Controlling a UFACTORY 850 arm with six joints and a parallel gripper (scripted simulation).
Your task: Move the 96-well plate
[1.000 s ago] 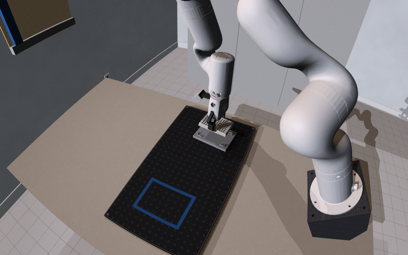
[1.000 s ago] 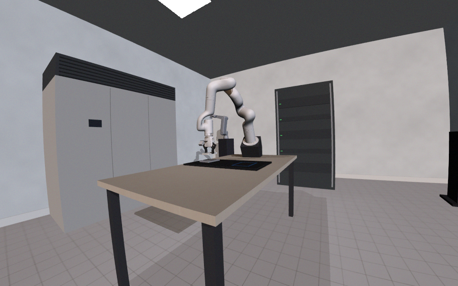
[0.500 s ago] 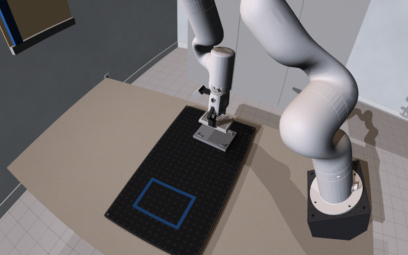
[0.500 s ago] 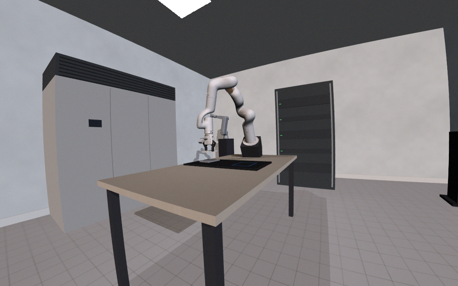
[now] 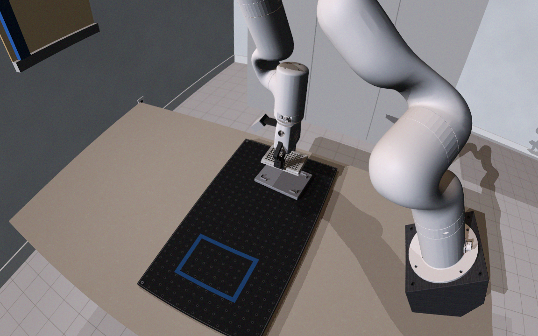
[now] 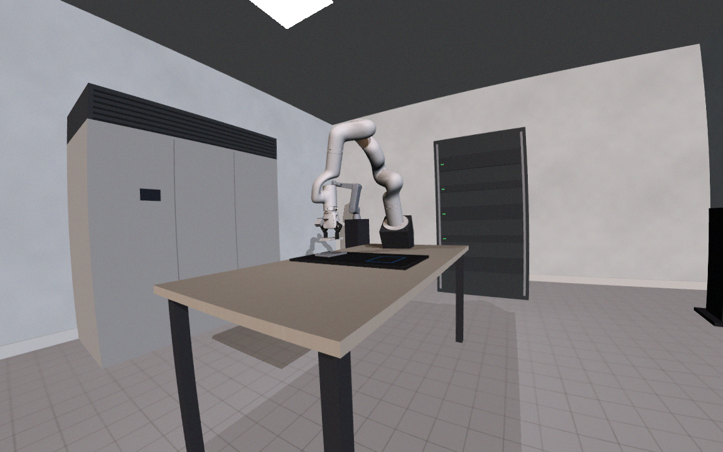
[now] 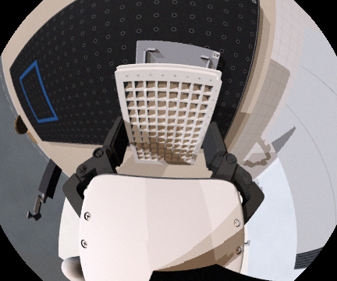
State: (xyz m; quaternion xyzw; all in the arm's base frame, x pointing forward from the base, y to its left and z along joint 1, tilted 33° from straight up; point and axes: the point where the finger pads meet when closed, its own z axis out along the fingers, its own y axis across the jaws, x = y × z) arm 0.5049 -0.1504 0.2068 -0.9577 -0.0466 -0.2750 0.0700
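Right now the grey plate nest N1 is 11 cm below my hand and 1 cm to the right of it. Also, from my hand: white 96-well plate (1 cm below).
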